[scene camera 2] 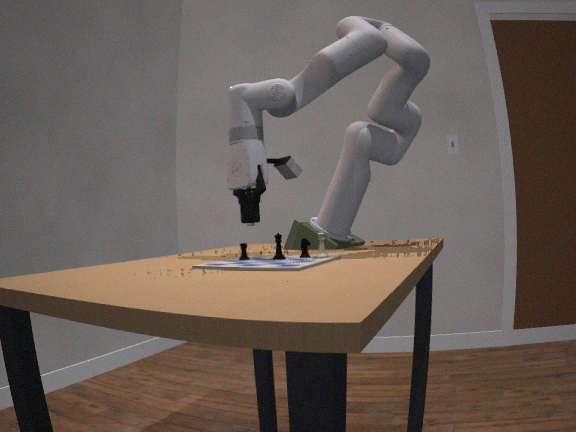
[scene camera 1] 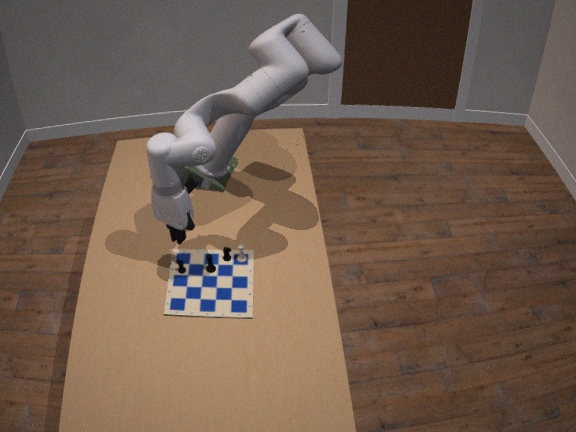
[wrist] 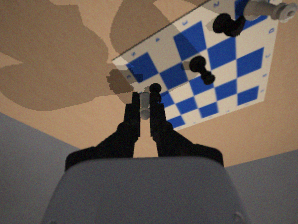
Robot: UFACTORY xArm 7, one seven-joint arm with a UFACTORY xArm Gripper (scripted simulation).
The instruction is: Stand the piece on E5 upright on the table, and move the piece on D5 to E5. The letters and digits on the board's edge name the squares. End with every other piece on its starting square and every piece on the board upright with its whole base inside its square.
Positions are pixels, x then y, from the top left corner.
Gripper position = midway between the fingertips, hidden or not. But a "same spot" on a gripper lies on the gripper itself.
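Scene:
You can see my gripper in scene camera 2 (250, 222), and it's in scene camera 1 and the wrist view as well. On my gripper, (scene camera 1: 176, 234) and (wrist: 152, 137) are the same spot.

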